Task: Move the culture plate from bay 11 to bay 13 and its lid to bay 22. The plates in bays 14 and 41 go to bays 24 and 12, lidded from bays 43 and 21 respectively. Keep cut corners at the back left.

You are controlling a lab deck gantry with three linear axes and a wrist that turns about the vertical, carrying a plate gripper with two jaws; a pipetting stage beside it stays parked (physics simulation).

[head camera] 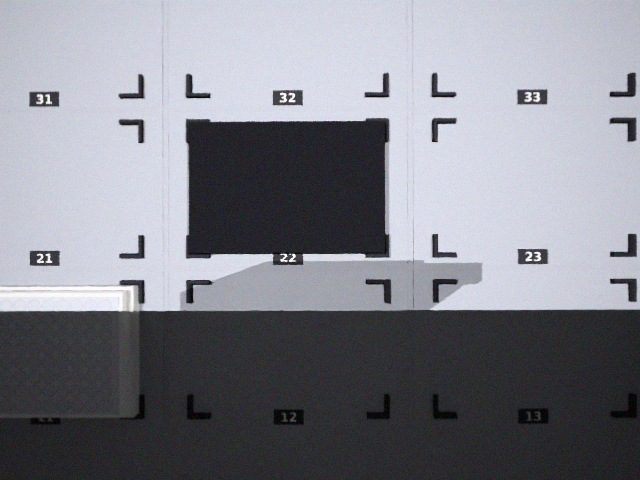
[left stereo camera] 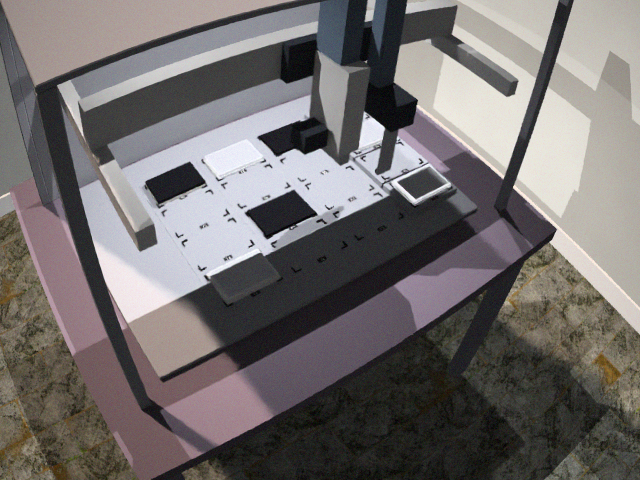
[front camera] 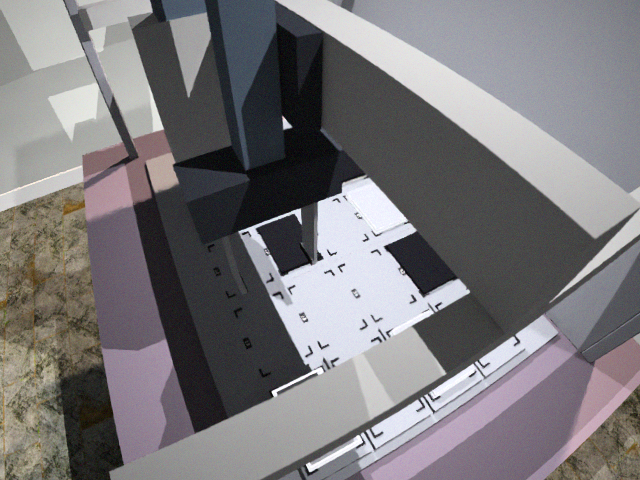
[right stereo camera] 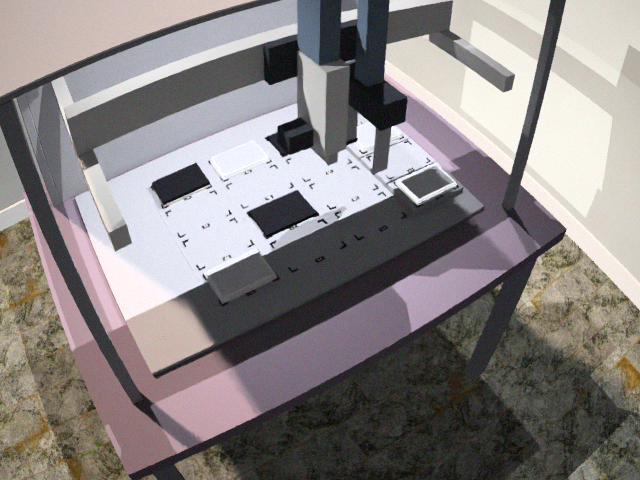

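Pixels of known places: gripper, fingertip midpoint: (left stereo camera: 366,156) (front camera: 275,269) (right stereo camera: 363,156); robot's base, link origin: (left stereo camera: 227,305) (right stereo camera: 222,304).
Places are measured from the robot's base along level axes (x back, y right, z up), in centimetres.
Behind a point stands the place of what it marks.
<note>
My gripper (front camera: 278,276) @(x -38.0, y -7.0, z 16.0 cm) (left stereo camera: 370,153) @(x -38.0, y -7.0, z 16.0 cm) (right stereo camera: 366,153) @(x -38.0, y -7.0, z 16.0 cm) hangs high above the deck's right half. Its jaws are apart with nothing between them; one is partly hidden by the stage in the right stereo view. The clear lidded culture plate (head camera: 62,356) @(x -8.6, y -4.3, z 1.4 cm) (left stereo camera: 244,277) @(x -6.1, y -3.2, z 1.4 cm) (right stereo camera: 240,274) @(x -6.4, y -3.8, z 1.4 cm) sits in bay 11, half shaded; the head view cuts it off. Bay 22 holds a flat black slab (front camera: 281,240) @(x -22.0, y -13.8, z 0.8 cm) (head camera: 286,188) @(x -22.8, y -14.9, z 0.8 cm) (left stereo camera: 281,211) @(x -22.9, y -15.0, z 0.8 cm) (right stereo camera: 282,211) @(x -22.8, y -15.0, z 0.8 cm). Bay 14 holds a white-rimmed plate (left stereo camera: 423,183) @(x -55.4, y -3.7, z 2.9 cm) (right stereo camera: 428,183) @(x -55.3, y -3.5, z 2.9 cm). Black pieces stand in bay 41 (left stereo camera: 175,183) @(x -6.2, y -35.5, z 1.7 cm) (right stereo camera: 180,184) @(x -6.2, y -35.5, z 1.7 cm) and bay 43 (front camera: 421,263) @(x -39.9, y -35.9, z 0.8 cm) (left stereo camera: 272,139) @(x -34.9, y -37.5, z 0.8 cm).
A pale plate (front camera: 377,206) @(x -23.4, y -36.2, z 1.4 cm) (left stereo camera: 233,158) @(x -22.4, y -35.7, z 1.5 cm) (right stereo camera: 240,159) @(x -22.7, y -35.4, z 1.5 cm) stands in bay 42. Another pale plate (left stereo camera: 370,130) @(x -57.2, y -25.9, z 2.9 cm) (right stereo camera: 370,138) @(x -53.3, y -23.9, z 2.9 cm) stands at the back right. The parked pipetting stage (left stereo camera: 338,108) (right stereo camera: 321,108) rises beside my gripper. A deep shadow covers the front row.
</note>
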